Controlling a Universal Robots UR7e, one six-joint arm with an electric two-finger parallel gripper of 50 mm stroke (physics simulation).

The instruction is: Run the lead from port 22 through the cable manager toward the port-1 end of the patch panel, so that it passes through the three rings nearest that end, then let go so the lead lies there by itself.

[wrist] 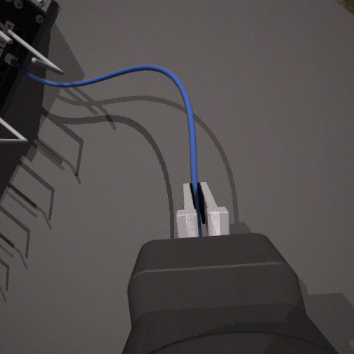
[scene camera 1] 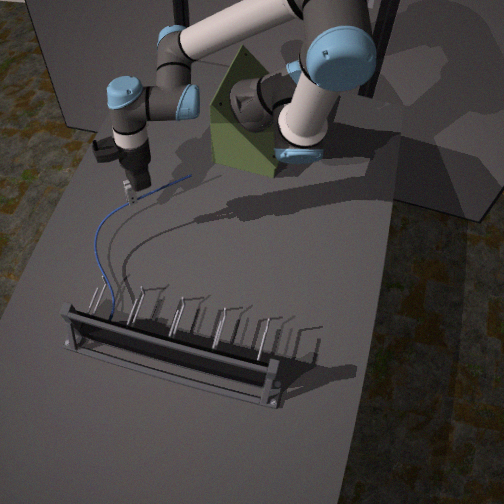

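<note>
The blue lead (scene camera 1: 96,245) (wrist: 186,97) leaves the patch panel (scene camera 1: 170,342) between the leftmost and second rings in the scene view. It bows left, its bend lying near the tip of the leftmost ring (scene camera 1: 104,285), then curves back to my gripper (scene camera 1: 131,200) (wrist: 195,186). My gripper is shut on the lead above the table, well behind the panel, and the free end sticks out to the right past the fingers. The second ring (scene camera 1: 141,296) and the three rings nearest the right end, including the rightmost ring (scene camera 1: 263,340), have no lead in them.
The table (scene camera 1: 200,450) carries the panel. The green mounting bracket (scene camera 1: 235,145) of the arm stands at the back, right of my gripper. The panel's right end post (scene camera 1: 271,380) stands near the right table edge. Shadows of the rings, arm and lead fall on the table.
</note>
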